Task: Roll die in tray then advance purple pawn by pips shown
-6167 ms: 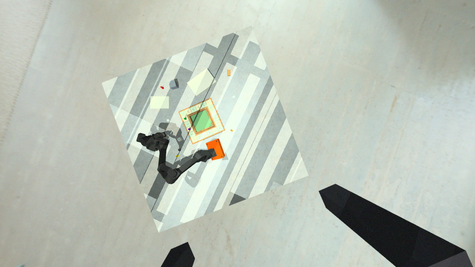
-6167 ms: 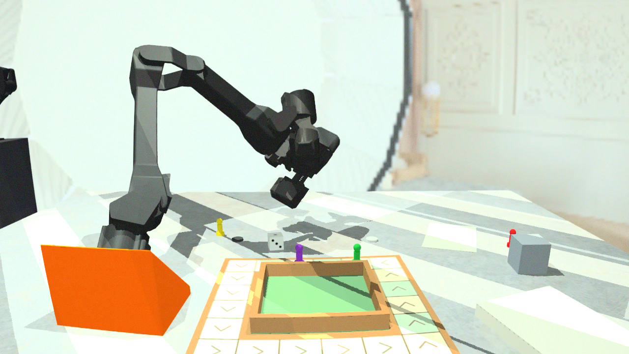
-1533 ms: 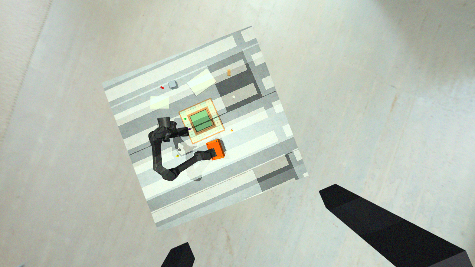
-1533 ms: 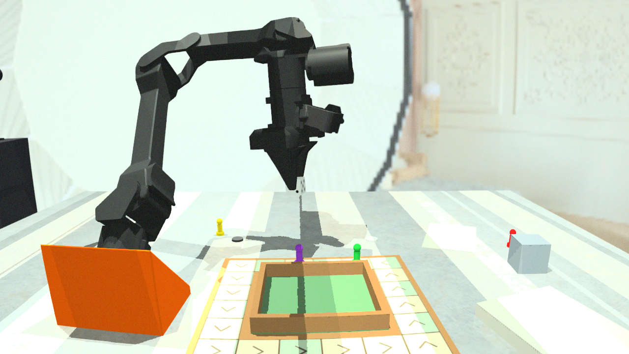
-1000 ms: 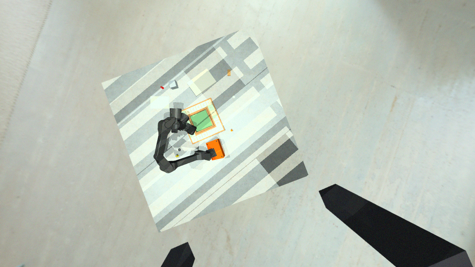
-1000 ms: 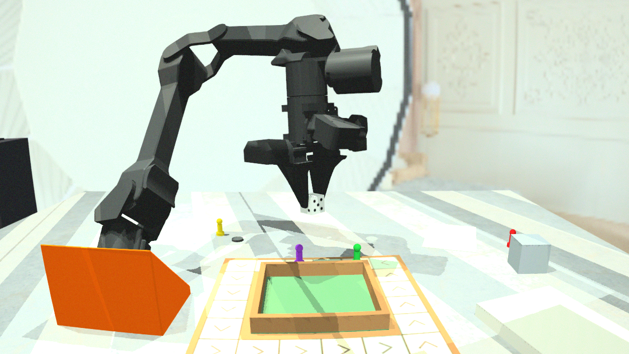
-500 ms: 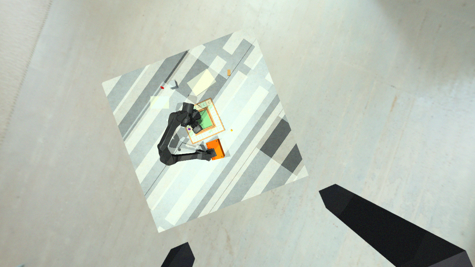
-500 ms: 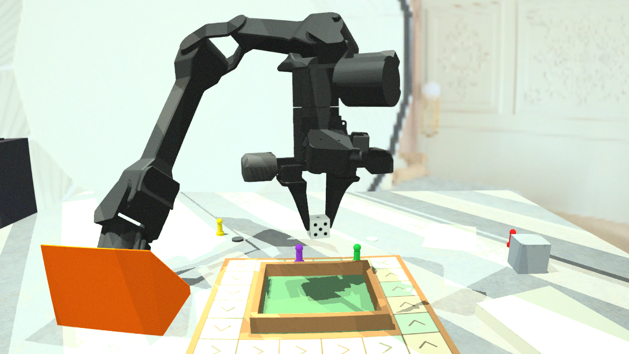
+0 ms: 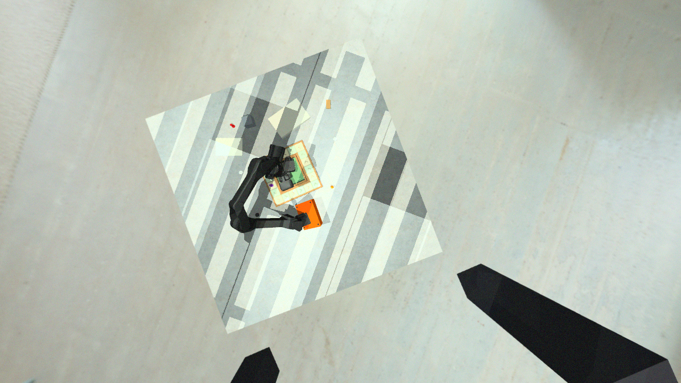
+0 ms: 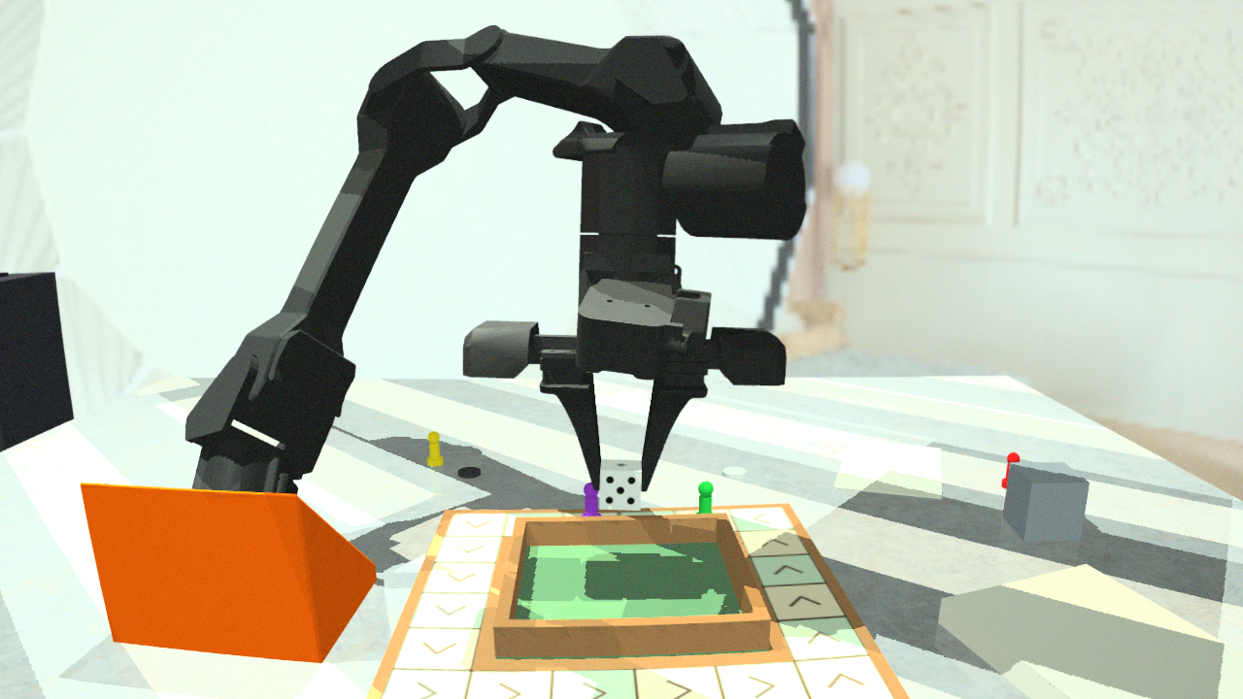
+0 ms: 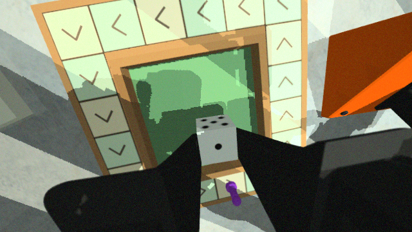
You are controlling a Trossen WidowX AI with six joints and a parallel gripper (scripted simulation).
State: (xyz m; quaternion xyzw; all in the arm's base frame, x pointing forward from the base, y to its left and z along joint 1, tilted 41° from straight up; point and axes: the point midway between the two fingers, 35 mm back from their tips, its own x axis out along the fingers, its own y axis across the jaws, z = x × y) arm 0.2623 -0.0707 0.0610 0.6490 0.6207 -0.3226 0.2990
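My gripper tip is 2 cm past the purple pawn, 12 cm to the right of it and 6 cm above it. The rest, counted from my gripper tip: black disc 14 cm behind, 26 cm to the left, 8 cm below; die right at my gripper tip; green pawn 7 cm ahead, 11 cm to the left, 6 cm below.
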